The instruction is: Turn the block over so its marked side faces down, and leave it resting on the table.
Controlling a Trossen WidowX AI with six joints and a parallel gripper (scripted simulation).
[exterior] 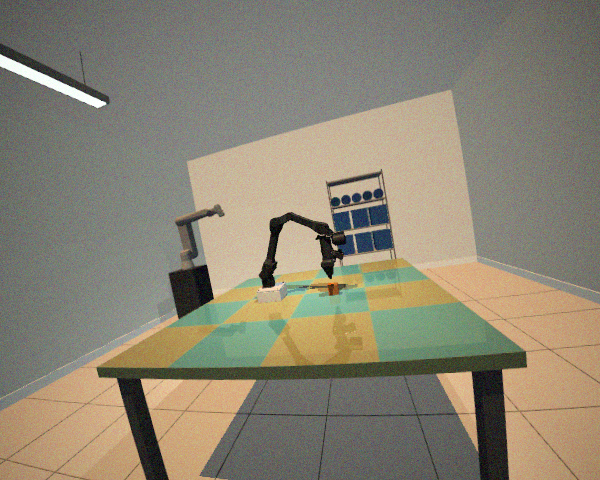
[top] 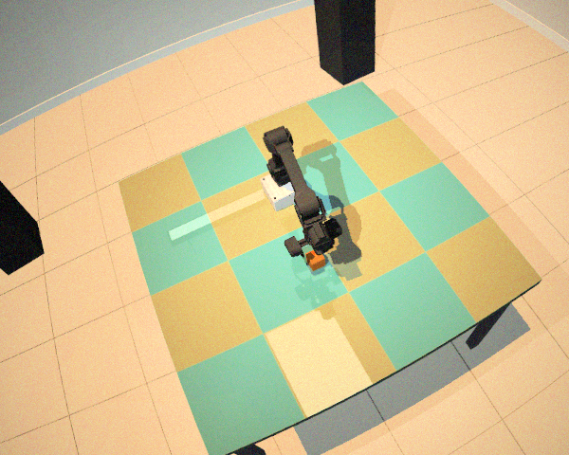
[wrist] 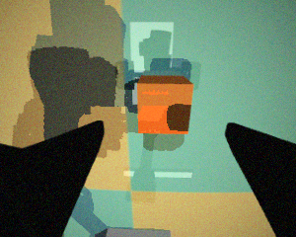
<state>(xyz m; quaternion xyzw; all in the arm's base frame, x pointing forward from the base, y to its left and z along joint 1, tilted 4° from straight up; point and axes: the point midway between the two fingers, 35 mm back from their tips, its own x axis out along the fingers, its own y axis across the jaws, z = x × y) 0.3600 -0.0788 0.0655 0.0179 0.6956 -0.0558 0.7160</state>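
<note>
The block lies 1 cm behind my gripper tip and 6 cm below it.
</note>
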